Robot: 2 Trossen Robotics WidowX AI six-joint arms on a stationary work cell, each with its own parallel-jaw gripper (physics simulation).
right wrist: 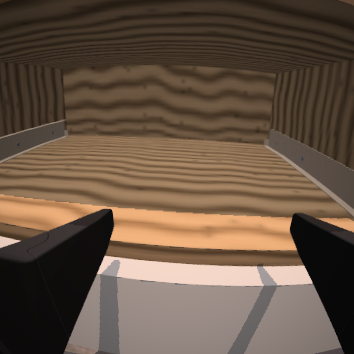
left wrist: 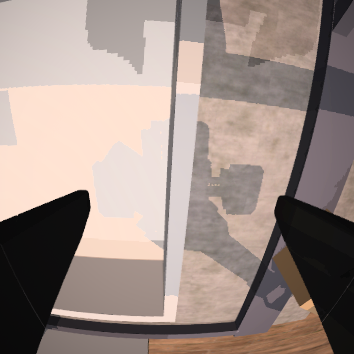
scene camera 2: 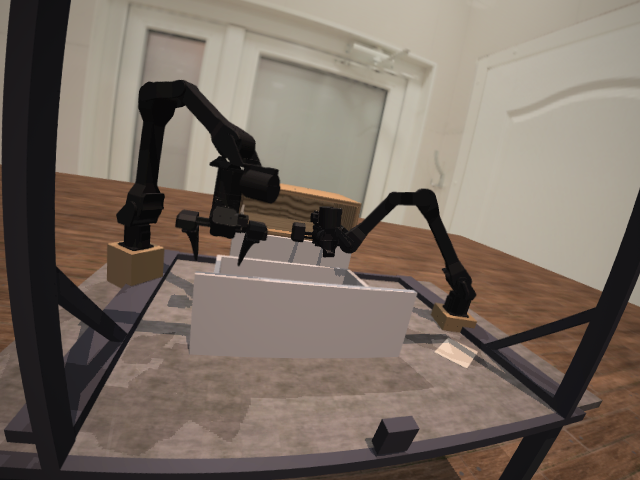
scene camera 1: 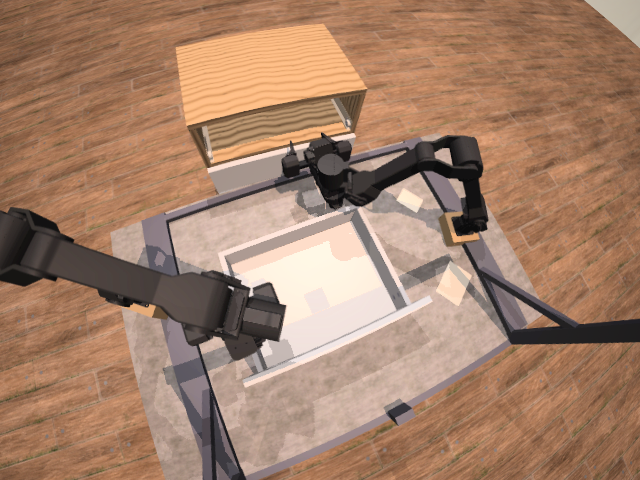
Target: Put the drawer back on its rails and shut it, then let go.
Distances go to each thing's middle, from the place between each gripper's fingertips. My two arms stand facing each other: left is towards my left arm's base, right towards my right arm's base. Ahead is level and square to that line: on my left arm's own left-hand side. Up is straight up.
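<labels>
Relative to the white drawer [scene camera 2: 270, 309], which I see, my left gripper is 4 cm short of it, 19 cm to the left of it and 6 cm above it. The dark block [scene camera 2: 396, 434] is 32 cm to the right of my left hand, 33 cm behind it and 10 cm below it.
My right hand is 60 mm to the right of the white drawer, 390 mm past it and 80 mm above it. Counted from my right hand, the dark block is 70 mm to the right, 760 mm behind and 120 mm below.
</labels>
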